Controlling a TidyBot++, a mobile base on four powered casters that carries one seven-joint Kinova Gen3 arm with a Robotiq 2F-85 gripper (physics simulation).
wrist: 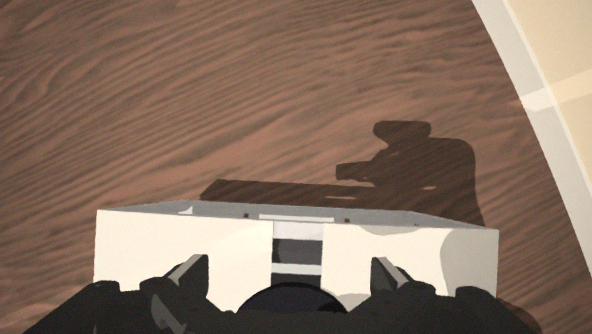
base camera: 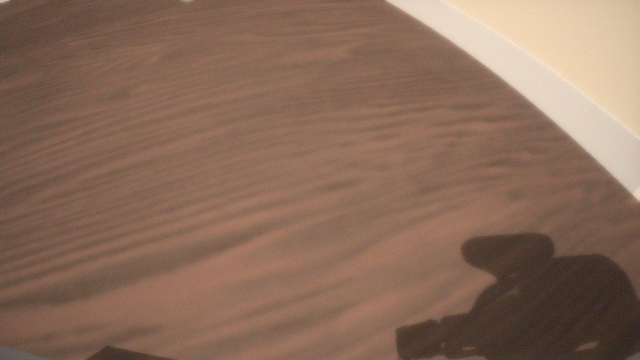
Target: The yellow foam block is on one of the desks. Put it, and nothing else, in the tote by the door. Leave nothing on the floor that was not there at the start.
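Frame: origin at the arm's base, x back, y left, z down, level; centimetres.
Where they show: gripper, between the fingertips: [wrist: 289, 274].
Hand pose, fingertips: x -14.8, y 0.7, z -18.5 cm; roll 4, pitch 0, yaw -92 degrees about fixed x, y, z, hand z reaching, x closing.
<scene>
After its pixels a point has its place.
My gripper [wrist: 289, 274] @[x -14.8, y 0.7, z -18.5 cm] is open and empty in the wrist view, its two dark fingers wide apart above the white top of my own base. The yellow foam block, the desks and the tote by the door do not show in either view.
Brown wood floor [base camera: 280, 165] @[x -47.5, y 3.9, z 39.7 cm] [wrist: 240, 100] @[x -40.0, y 15.5, z 39.7 cm] lies ahead. A wall [base camera: 590, 45] @[x -66.2, y -49.7, z 22.0 cm] [wrist: 560, 40] @[x -53.6, y -55.8, z 23.1 cm] with a white baseboard [base camera: 545, 80] @[x -70.5, y -46.1, z 33.3 cm] [wrist: 520, 65] @[x -52.3, y -54.9, z 34.7 cm] runs along the right. The robot's shadow falls on the floor at the lower right of the base camera view. Small pale bits show at its top edge, too cut off to tell.
</scene>
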